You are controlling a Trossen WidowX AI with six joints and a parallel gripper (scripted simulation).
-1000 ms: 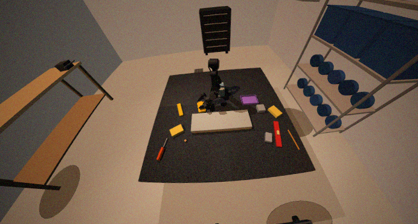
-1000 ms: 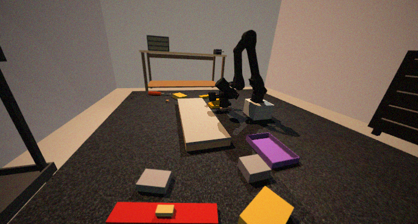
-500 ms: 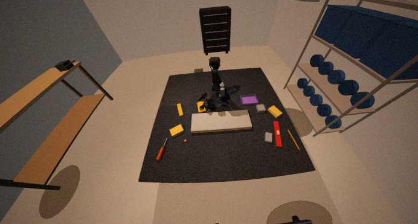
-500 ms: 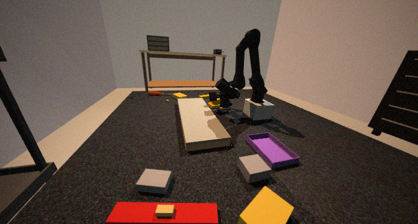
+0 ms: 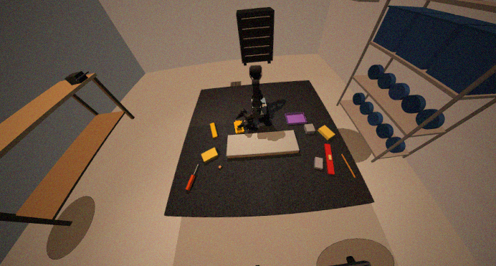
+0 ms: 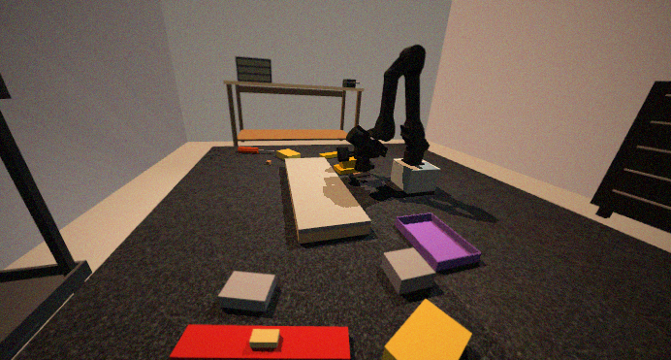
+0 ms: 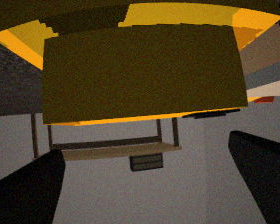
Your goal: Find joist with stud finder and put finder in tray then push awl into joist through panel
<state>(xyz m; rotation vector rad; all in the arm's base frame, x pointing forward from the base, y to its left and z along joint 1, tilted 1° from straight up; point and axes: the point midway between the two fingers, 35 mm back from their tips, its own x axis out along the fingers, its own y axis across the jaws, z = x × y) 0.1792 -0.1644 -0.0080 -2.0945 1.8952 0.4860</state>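
The stud finder is 3 cm below my gripper tip, 1 cm to the left of it and 1 cm ahead of it. From my gripper tip the other things lie so: purple tray (51 cm to the left, 6 cm below, 1 cm behind); awl (8 cm to the left, 7 cm below, 1 cm ahead); square indicator window (3 cm ahead, 1 cm to the left, 1 cm below).
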